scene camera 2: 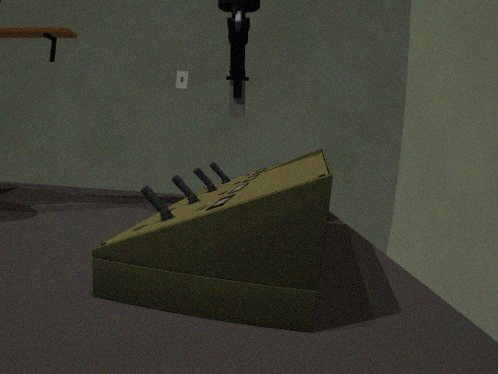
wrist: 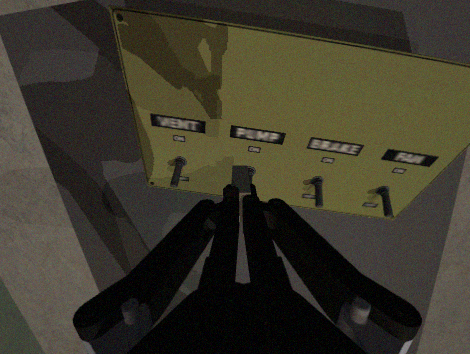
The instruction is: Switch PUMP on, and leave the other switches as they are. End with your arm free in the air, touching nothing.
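Frame: origin at the arm's base, x ahead, y left, z up, level; centimetres.
Where they show: gripper, fingertip midpoint: (scene camera 2: pixel 237 117) (wrist: pixel 239 177).
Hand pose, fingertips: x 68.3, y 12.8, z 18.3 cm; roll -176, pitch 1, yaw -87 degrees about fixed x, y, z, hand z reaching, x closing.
Note:
Things, the pixels of their centre, and the offset from my fingertips.
- yellow sloped switch box, body centre: (scene camera 2: pixel 245 218) (wrist: pixel 288 133) dx +3.3, dy -8.5, dz -16.0 cm
- VENT lever, body centre: (wrist: pixel 176 174) (scene camera 2: pixel 218 171) dx -3.5, dy +10.3, dz -11.1 cm
- BRAKE lever, body centre: (scene camera 2: pixel 183 187) (wrist: pixel 318 194) dx -6.1, dy -13.5, dz -11.1 cm
- FAN lever, body centre: (scene camera 2: pixel 155 201) (wrist: pixel 386 203) dx -7.3, dy -25.5, dz -11.1 cm
- PUMP label, body centre: (wrist: pixel 257 135) dx +3.4, dy -2.5, dz -10.3 cm
- PUMP lever, body centre: (scene camera 2: pixel 204 178) dx -4.8, dy -1.6, dz -11.1 cm
A yellow sloped switch box (scene camera 2: pixel 210 250) (wrist: pixel 320 90) has a row of dark levers. In the wrist view the VENT lever (wrist: pixel 176 172), BRAKE lever (wrist: pixel 318 191) and FAN lever (wrist: pixel 387 202) point away from their ON marks. The PUMP label (wrist: pixel 257 134) shows; the fingertips hide most of its switch, except part of its base (wrist: pixel 251 171). In the scene view the PUMP lever (scene camera 2: pixel 204 180), third from the camera, leans down the slope like the others. My gripper (scene camera 2: pixel 237 107) (wrist: pixel 239 177) is shut and empty, in the air above the box, apart from the levers.
Green-grey walls (scene camera 2: pixel 320 100) stand behind the box and to its right. A wooden shelf (scene camera 2: pixel 35 33) with a dark bracket is at the upper left, and a white wall plate (scene camera 2: pixel 182 79) is left of the gripper. The arm's shadow falls on the panel's upper left in the wrist view.

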